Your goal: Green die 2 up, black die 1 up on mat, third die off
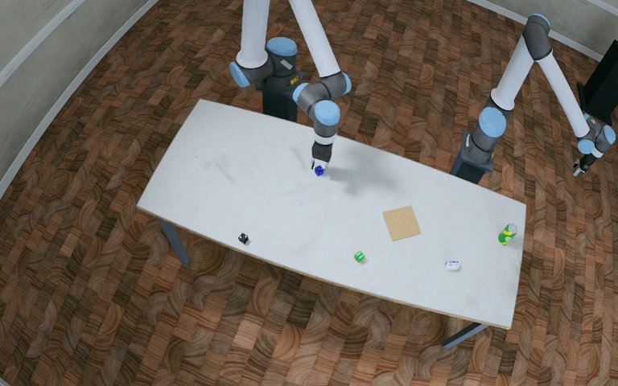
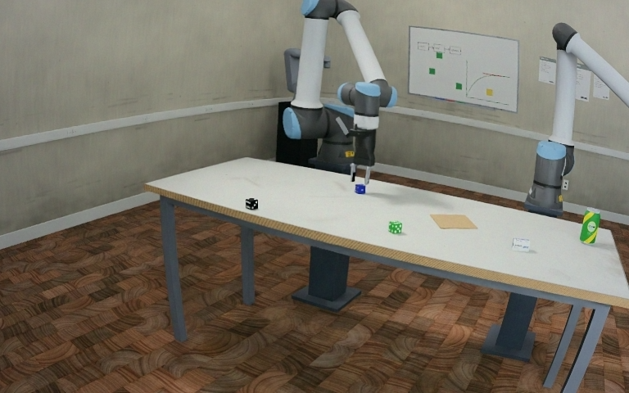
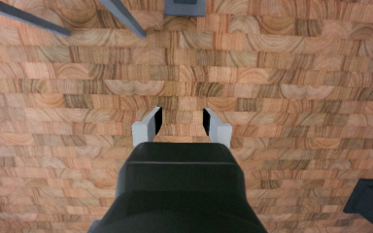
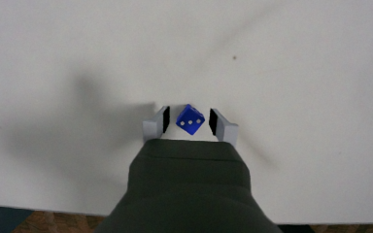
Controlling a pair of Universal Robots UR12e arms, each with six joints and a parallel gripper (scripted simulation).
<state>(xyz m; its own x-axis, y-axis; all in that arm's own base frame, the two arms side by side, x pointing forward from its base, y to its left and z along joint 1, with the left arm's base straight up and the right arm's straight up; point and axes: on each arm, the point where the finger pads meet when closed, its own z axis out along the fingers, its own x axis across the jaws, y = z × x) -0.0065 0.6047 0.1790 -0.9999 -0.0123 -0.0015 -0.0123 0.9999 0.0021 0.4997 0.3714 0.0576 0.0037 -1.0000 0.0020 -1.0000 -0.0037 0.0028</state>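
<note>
My right gripper is now 40 mm above the blue die and 10 mm past it. The rest, counted from my right hand: tan mat 410 mm to the left, 90 mm ahead, 60 mm below; black die 400 mm ahead, 170 mm to the right, 40 mm below; green die 300 mm ahead, 280 mm to the left, 40 mm below.
</note>
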